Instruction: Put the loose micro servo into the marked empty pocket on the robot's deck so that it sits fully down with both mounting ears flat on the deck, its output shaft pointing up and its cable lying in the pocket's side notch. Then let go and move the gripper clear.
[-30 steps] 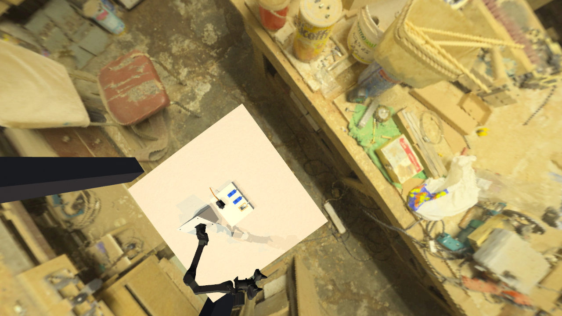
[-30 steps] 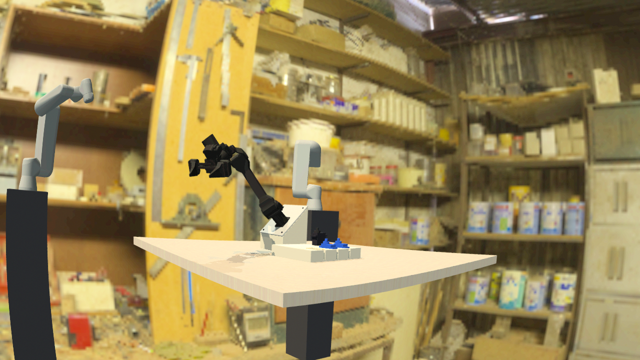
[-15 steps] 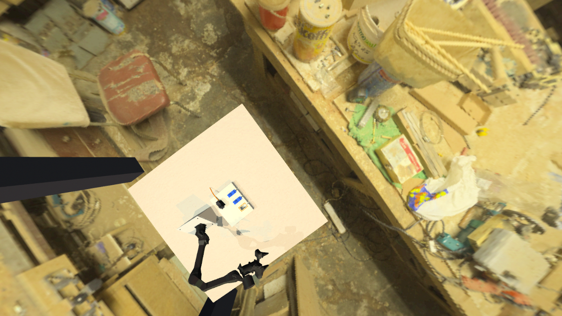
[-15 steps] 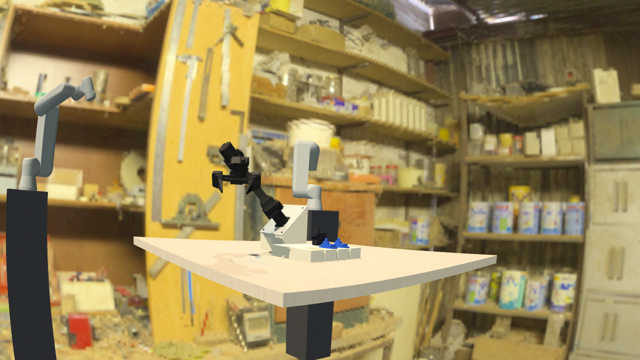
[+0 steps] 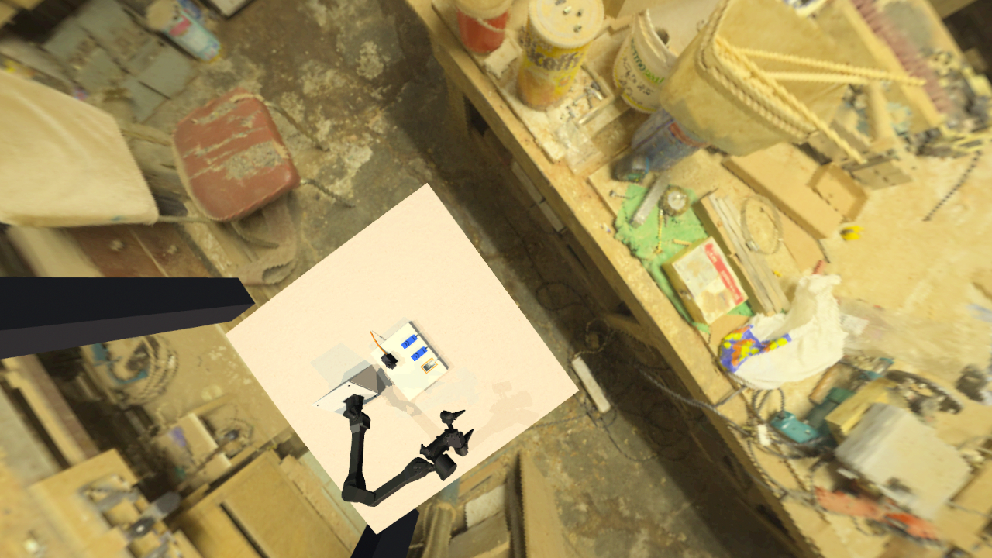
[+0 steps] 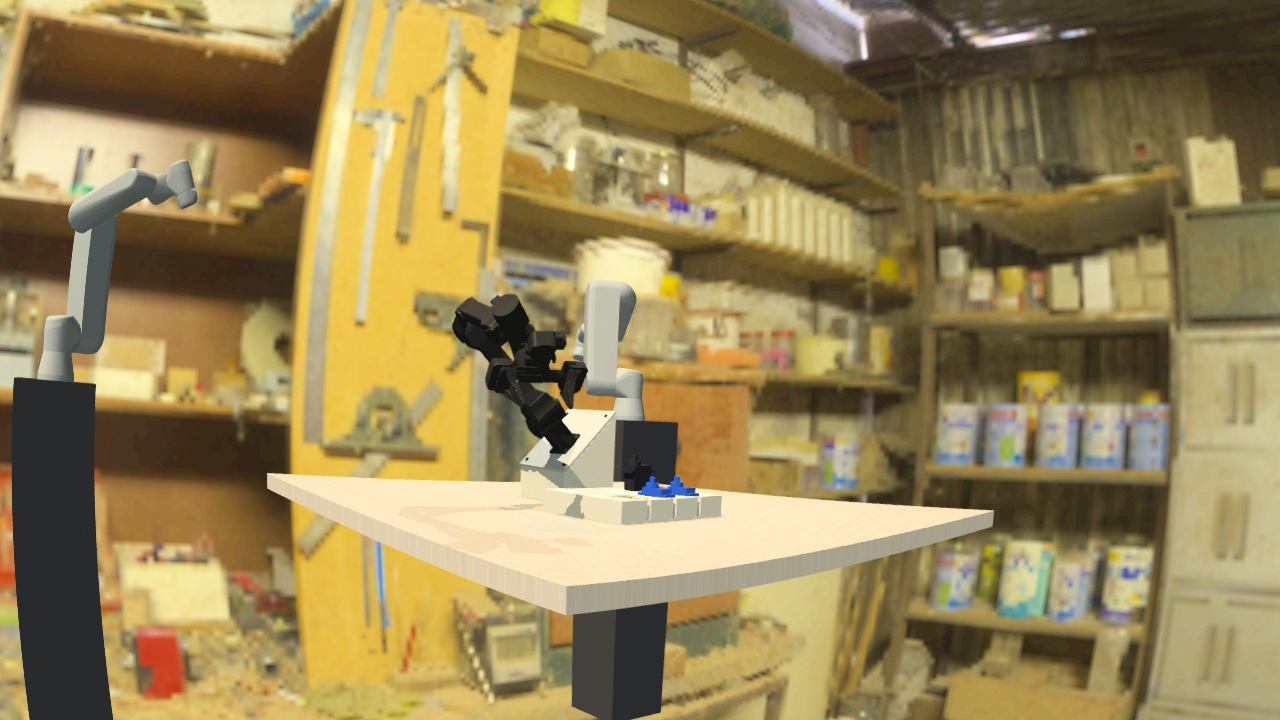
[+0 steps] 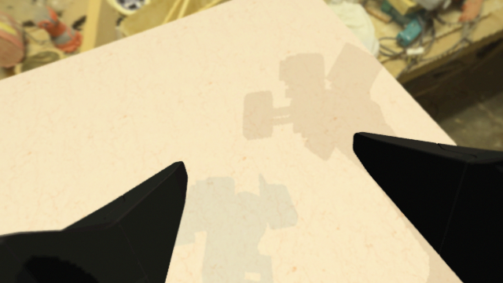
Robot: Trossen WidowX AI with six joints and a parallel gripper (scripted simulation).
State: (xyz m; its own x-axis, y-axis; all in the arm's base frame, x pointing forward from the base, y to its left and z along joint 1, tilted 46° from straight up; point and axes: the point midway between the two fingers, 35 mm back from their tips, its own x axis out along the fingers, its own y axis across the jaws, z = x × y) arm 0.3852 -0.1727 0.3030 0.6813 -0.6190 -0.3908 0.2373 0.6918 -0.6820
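Now: the cream deck 330 mm to the left of my gripper tip, 200 mm below it and 180 mm behind it.
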